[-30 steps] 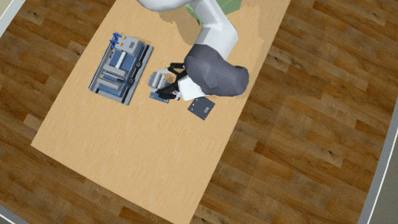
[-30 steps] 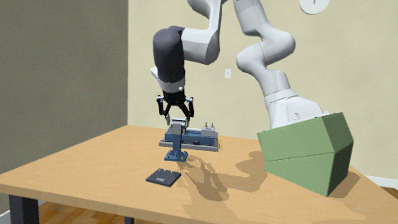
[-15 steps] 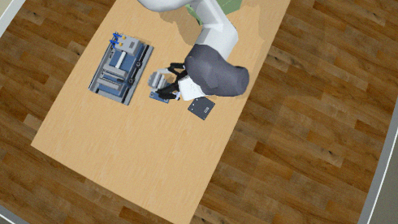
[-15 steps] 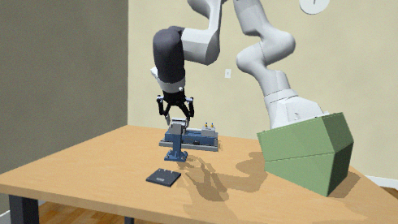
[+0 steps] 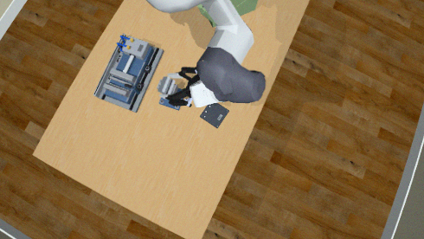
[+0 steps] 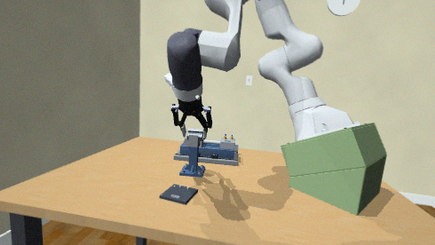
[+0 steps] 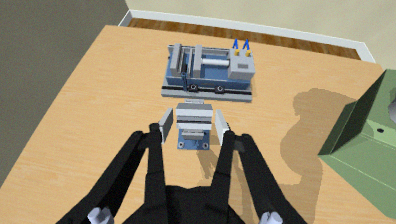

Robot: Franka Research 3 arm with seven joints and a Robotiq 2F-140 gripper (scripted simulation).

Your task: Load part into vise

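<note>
My hand is 10 mm to the left of the grey part and 10 mm above it. Round my hand: vise: 220 mm to the right, 130 mm below, 40 mm behind; then dark work stop rod: 180 mm to the right, 80 mm below, 30 mm ahead; then grey air cylinder: 220 mm to the right, 130 mm behind, 90 mm below.
</note>
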